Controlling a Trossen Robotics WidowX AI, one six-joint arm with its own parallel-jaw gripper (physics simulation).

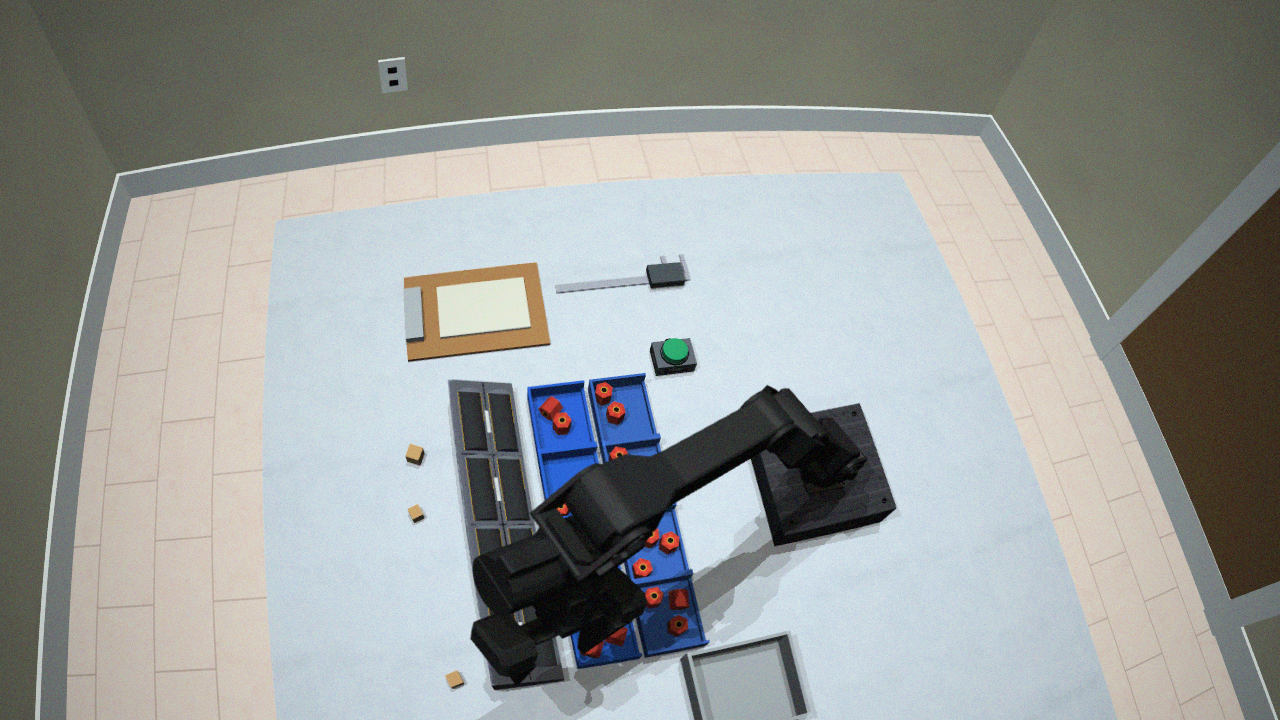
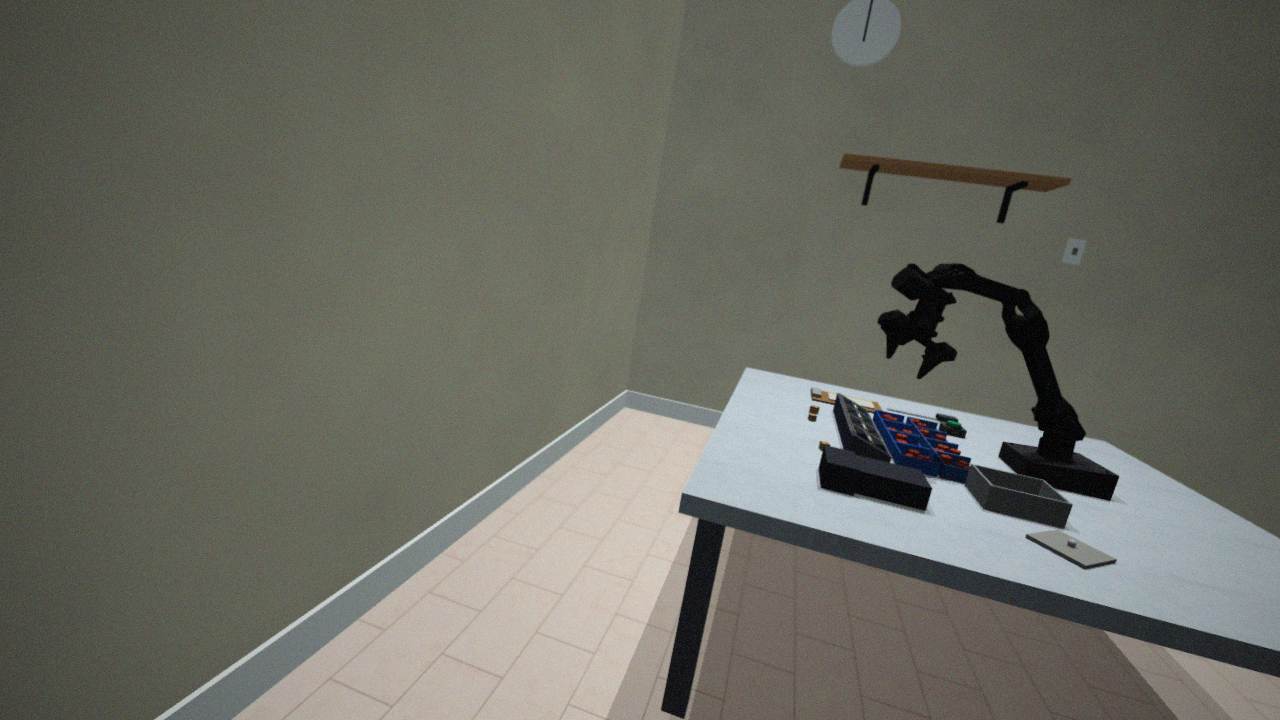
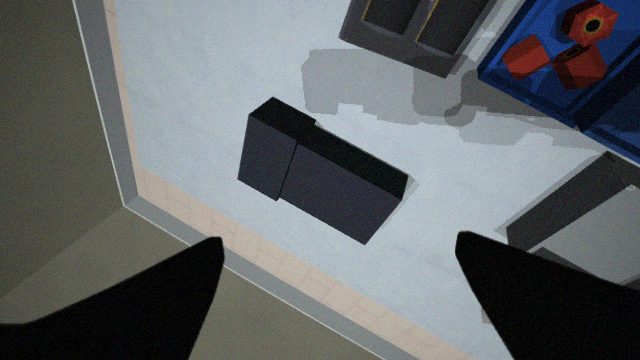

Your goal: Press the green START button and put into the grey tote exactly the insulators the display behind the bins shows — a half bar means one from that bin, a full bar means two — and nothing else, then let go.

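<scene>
My gripper is open and empty, high above the near end of the bins and display. The green START button sits on a dark base beyond the bins. Blue bins stand in two columns; the arm covers several. Red hexagonal insulators lie in them, some upright, some tipped. The dark grey display has black windows with thin yellow edges; I make out no filled bar. The grey tote shows no insulator in its visible part.
A long black box stands near the display's end. Small wooden cubes lie behind the display. A clipboard and a caliper lie at the far side. A flat lid with a knob lies beside the tote.
</scene>
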